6 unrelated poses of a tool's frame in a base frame.
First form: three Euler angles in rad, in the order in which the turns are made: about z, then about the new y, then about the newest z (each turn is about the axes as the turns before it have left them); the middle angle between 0 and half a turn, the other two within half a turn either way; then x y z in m.
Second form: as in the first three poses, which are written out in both.
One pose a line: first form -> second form
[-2.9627 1.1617 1.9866 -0.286 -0.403 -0.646] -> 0.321 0.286 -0.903 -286; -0.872 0.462 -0.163 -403; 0.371 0.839 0.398 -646; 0 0 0 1
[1.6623 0.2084 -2.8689 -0.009 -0.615 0.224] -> 0.354 0.935 -0.019 -9; -0.914 0.350 0.206 -615; 0.199 -0.056 0.978 224; 0 0 0 1
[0.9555 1.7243 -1.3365 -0.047 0.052 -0.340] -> 0.774 -0.275 0.570 -47; -0.590 0.013 0.807 52; -0.229 -0.961 -0.153 -340; 0 0 0 1
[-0.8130 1.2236 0.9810 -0.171 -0.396 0.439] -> 0.734 0.210 0.646 -171; 0.434 0.588 -0.683 -396; -0.523 0.781 0.340 439; 0 0 0 1
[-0.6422 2.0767 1.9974 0.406 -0.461 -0.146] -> 0.706 0.105 0.700 406; 0.609 -0.596 -0.524 -461; 0.362 0.796 -0.485 -146; 0 0 0 1
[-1.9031 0.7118 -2.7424 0.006 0.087 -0.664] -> -0.140 -0.967 -0.213 6; 0.786 0.022 -0.617 87; 0.602 -0.254 0.757 -664; 0 0 0 1
